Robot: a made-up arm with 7 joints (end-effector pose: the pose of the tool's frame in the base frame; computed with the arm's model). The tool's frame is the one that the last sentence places.
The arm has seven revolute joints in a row. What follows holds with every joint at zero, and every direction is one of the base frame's.
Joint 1 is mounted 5.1 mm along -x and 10.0 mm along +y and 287.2 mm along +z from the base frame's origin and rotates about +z.
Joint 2 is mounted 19.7 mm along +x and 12.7 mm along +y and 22.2 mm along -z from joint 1 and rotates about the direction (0, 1, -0.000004).
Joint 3 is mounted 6.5 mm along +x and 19.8 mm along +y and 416.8 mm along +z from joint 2 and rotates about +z.
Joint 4 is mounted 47.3 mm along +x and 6.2 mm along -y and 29.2 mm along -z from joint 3 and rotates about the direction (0, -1, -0.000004).
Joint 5 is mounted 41.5 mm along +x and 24.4 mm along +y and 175.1 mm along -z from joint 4 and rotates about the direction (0, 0.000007, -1).
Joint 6 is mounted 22.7 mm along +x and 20.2 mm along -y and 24.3 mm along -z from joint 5 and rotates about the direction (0, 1, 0.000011).
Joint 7 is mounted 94.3 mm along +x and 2.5 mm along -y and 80.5 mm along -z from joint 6 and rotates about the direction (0, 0.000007, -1).
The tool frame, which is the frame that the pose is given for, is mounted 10.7 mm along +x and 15.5 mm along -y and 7.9 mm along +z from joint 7; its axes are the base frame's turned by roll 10.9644, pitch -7.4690 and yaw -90.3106 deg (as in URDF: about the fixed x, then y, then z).
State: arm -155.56 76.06 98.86 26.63 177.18 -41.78 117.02
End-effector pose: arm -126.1 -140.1 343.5 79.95 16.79 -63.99
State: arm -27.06 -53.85 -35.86 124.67 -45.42 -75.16 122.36
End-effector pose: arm -319.0 222.9 710.7 176.42 -42.01 -66.36
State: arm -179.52 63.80 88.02 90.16 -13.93 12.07 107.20
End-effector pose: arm -488.5 -360.0 486.2 -66.13 19.93 20.35
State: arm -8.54 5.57 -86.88 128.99 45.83 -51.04 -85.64
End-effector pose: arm -22.3 -46.4 863.7 161.24 14.51 112.69
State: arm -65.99 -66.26 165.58 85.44 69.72 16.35 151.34
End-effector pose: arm -44.7 527.2 150.1 1.28 -17.52 163.09
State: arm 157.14 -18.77 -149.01 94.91 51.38 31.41 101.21
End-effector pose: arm 425.9 -52.4 603.8 -53.80 4.09 138.83
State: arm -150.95 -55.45 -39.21 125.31 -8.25 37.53 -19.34
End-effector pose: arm 298.0 325.2 802.4 135.32 19.54 65.46
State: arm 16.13 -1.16 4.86 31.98 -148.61 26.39 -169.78
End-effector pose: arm 170.9 172.5 392.4 61.73 20.42 -108.99
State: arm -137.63 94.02 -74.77 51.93 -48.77 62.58 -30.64
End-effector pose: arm -396.4 67.1 144.5 -123.96 -2.34 159.33
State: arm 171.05 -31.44 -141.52 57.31 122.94 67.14 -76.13
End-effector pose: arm 331.8 160.6 336.8 -169.46 86.65 74.83
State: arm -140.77 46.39 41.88 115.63 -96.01 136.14 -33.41
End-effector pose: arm -383.0 -442.0 488.8 -74.55 -32.88 -149.19
